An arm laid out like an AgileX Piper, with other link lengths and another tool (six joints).
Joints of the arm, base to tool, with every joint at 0 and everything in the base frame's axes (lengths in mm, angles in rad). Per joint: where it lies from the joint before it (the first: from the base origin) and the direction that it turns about. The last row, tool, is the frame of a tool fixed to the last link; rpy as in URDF.
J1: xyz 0 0 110.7 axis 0 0 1
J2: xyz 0 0 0 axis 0 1 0
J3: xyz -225.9 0 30.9 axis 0 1 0
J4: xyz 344.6 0 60.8 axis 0.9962 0 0.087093
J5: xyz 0 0 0 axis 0 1 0
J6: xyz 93.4 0 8.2 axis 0.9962 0 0.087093
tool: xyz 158.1 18 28.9 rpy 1.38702 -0.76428 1.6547
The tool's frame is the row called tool.
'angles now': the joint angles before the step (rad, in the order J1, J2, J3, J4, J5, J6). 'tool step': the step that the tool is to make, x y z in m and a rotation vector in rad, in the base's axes. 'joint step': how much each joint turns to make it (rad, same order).
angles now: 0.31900, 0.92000, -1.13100, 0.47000, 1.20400, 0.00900
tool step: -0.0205, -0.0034, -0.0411, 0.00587, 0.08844, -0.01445
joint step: -0.00008, -0.08793, 0.15485, 0.01803, 0.00310, 0.02897
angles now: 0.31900, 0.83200, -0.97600, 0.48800, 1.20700, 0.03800
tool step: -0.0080, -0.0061, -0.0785, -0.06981, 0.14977, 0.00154
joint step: -0.00008, 0.03309, 0.13903, -0.01595, -0.00507, -0.00813
